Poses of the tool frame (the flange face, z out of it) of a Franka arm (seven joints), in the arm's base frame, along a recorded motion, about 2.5 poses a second.
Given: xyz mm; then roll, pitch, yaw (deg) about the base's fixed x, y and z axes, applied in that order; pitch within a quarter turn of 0, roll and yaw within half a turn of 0.
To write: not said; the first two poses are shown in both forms.
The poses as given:
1: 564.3 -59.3 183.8 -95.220 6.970 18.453
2: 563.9 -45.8 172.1 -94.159 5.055 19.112
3: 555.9 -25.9 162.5 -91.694 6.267 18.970
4: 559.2 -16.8 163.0 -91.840 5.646 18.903
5: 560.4 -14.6 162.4 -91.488 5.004 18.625
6: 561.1 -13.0 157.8 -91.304 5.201 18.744
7: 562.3 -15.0 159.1 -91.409 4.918 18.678
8: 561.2 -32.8 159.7 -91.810 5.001 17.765
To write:
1: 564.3 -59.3 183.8 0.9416 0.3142 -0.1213 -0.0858 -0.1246 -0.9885
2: 563.9 -45.8 172.1 0.9412 0.3261 -0.0881 -0.0593 -0.0973 -0.9935
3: 555.9 -25.9 162.5 0.9400 0.3231 -0.1092 -0.0936 -0.0634 -0.9936
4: 559.2 -16.8 163.0 0.9415 0.3224 -0.0984 -0.0826 -0.0622 -0.9946
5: 560.4 -14.6 162.4 0.9440 0.3182 -0.0872 -0.0743 -0.0525 -0.9959
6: 561.1 -13.0 157.8 0.9431 0.3200 -0.0906 -0.0785 -0.0507 -0.9956
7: 562.3 -15.0 159.1 0.9438 0.3191 -0.0857 -0.0733 -0.0507 -0.9960
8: 561.2 -32.8 159.7 0.9487 0.3040 -0.0872 -0.0733 -0.0567 -0.9957
